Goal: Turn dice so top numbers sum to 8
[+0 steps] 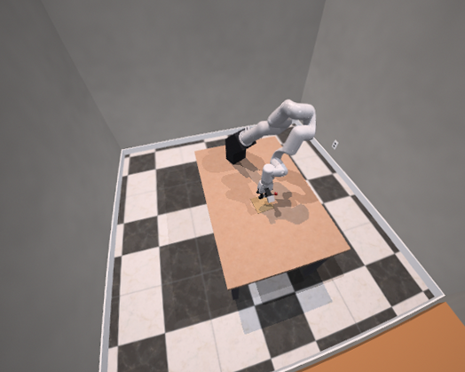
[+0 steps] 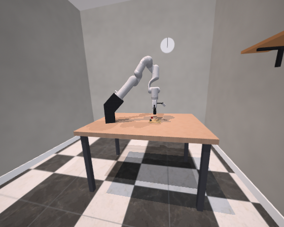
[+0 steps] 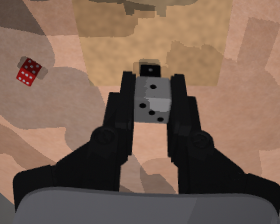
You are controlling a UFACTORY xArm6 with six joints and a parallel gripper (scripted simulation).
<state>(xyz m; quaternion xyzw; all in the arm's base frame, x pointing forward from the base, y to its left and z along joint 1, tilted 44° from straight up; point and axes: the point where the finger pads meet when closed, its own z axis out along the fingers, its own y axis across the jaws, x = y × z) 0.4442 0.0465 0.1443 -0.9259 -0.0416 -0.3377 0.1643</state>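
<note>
My hand is 110 mm above the tan mat. Also, from my hand: white die: 10 mm below; red die: 80 mm behind, 120 mm to the left, 100 mm below.
</note>
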